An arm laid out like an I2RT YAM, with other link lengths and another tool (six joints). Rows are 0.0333 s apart.
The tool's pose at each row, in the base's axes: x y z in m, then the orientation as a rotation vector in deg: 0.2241 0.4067 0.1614 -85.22 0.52 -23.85; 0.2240 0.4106 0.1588 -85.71 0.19 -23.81; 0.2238 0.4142 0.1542 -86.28 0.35 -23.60; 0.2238 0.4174 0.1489 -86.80 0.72 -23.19; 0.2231 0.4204 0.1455 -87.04 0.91 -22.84; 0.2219 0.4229 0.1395 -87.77 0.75 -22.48; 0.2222 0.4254 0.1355 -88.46 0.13 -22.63; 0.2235 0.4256 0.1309 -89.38 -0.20 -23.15; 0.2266 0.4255 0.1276 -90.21 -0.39 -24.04; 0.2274 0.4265 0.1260 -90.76 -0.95 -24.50; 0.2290 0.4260 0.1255 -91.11 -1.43 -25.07; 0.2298 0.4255 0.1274 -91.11 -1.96 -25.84
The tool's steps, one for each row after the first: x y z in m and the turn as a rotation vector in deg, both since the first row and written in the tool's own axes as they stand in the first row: -0.0018 0.0026 0.0035 -0.42 -0.32 -0.22; -0.0041 0.0071 0.0064 -0.98 -0.44 -0.04; -0.0063 0.0123 0.0090 -1.52 -0.54 0.41; -0.0086 0.0154 0.0114 -1.75 -0.66 0.74; -0.0119 0.0210 0.0129 -2.41 -1.11 0.81; -0.0133 0.0250 0.0150 -2.99 -1.53 0.27; -0.0133 0.0297 0.0151 -3.87 -1.58 -0.37; -0.0112 0.0337 0.0154 -4.73 -1.30 -1.16; -0.0111 0.0355 0.0165 -5.21 -1.47 -1.85; -0.0096 0.0364 0.0163 -5.52 -1.49 -2.55; -0.0083 0.0348 0.0162 -5.51 -1.36 -3.38
